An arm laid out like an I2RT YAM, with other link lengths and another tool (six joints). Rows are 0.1 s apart.
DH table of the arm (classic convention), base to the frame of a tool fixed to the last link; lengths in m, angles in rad. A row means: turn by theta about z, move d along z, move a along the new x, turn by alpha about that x. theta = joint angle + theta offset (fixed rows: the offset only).
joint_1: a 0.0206; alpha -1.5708; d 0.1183; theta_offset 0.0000
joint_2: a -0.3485; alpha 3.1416; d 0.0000; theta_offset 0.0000
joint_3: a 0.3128; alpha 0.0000; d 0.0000; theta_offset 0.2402
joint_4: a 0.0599; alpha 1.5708; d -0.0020; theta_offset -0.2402
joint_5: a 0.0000; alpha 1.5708; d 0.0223; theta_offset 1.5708
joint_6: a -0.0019; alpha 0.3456; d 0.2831; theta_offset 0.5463
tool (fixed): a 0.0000; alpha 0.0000; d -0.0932; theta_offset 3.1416
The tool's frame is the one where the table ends.
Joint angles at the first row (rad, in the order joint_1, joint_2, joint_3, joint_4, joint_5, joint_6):
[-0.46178, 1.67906, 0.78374, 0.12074, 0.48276, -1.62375]
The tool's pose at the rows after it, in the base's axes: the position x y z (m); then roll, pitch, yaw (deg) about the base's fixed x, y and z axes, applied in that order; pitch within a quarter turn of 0, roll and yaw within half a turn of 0:
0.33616, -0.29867, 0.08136, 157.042, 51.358, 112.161
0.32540, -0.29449, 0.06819, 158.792, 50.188, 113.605
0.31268, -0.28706, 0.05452, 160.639, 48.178, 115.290
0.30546, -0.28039, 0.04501, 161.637, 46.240, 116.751
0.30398, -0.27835, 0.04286, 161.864, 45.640, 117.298
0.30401, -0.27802, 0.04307, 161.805, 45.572, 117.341
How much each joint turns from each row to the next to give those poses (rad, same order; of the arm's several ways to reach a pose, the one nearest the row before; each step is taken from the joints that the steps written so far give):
[-0.00953, 0.02250, -0.01602, 0.02975, 0.00458, -0.01297]
[-0.00342, 0.00497, -0.03586, 0.01526, -0.00228, -0.00533]
[-0.00116, 0.00000, -0.03586, -0.00419, -0.00801, -0.00116]
[0.00001, 0.00001, -0.01983, -0.01298, -0.01641, -0.00303]
[-0.00001, -0.00115, -0.00422, -0.00569, -0.00724, -0.00306]
[0.00000, -0.00153, 0.00000, -0.00190, -0.00193, -0.00040]

